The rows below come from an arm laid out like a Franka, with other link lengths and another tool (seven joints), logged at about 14 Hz.
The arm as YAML. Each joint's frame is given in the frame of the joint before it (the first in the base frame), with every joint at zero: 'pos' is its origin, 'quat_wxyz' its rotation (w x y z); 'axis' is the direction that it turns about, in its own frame. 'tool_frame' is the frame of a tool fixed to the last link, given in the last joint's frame.
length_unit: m
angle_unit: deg
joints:
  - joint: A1
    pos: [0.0, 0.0, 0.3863]
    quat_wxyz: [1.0, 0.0, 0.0, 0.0]
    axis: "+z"
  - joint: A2
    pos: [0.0, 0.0, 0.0]
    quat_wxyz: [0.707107, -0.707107, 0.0, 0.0]
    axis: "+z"
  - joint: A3
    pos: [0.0, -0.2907, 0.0]
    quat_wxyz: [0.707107, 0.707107, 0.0, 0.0]
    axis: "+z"
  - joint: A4
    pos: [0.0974, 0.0, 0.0]
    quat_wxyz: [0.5, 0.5, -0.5, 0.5]
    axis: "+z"
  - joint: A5
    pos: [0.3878, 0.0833, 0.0]
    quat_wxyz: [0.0, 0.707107, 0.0, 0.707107]
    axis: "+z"
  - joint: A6
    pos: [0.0, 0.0, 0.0]
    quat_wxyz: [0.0, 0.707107, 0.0, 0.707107]
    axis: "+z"
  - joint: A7
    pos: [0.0, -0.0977, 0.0]
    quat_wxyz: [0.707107, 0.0, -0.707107, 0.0]
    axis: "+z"
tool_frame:
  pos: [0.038, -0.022, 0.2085]
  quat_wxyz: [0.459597, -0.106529, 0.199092, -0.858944]
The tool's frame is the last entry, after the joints.
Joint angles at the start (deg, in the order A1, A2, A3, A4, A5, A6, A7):
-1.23, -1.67, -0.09, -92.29, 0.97, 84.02, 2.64
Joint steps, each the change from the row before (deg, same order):
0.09, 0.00, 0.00, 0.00, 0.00, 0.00, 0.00
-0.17, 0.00, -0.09, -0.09, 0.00, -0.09, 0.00
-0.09, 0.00, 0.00, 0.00, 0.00, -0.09, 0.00
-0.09, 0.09, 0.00, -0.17, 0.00, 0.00, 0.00
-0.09, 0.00, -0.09, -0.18, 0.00, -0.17, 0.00
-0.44, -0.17, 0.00, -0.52, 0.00, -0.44, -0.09
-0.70, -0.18, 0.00, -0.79, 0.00, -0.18, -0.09
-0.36, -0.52, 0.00, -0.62, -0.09, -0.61, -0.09
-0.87, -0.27, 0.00, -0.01, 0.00, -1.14, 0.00
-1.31, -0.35, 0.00, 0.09, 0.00, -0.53, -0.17
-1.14, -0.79, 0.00, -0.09, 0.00, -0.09, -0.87
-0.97, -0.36, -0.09, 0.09, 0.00, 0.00, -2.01
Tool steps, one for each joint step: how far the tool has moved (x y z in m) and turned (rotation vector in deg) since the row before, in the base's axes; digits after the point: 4 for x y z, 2 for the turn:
0.0001, 0.0009, 0.0000, 0.00, 0.00, 0.09
-0.0008, -0.0026, -0.0009, 0.01, 0.18, -0.26
-0.0004, -0.0009, -0.0001, 0.00, 0.09, -0.09
-0.0003, -0.0009, -0.0023, 0.01, 0.26, -0.09
-0.0013, -0.0018, -0.0018, 0.01, 0.35, -0.18
-0.0039, -0.0042, -0.0033, 0.04, 0.79, -0.34
-0.0039, -0.0067, -0.0051, 0.05, 0.79, -0.61
-0.0057, -0.0035, -0.0009, -0.03, 0.71, -0.26
-0.0063, -0.0080, 0.0010, 0.06, 0.88, -0.85
-0.0045, -0.0122, 0.0034, 0.04, 0.08, -1.13
-0.0038, -0.0102, 0.0066, 0.09, -0.64, -0.28
-0.0012, -0.0093, 0.0040, 0.29, -0.52, 0.92

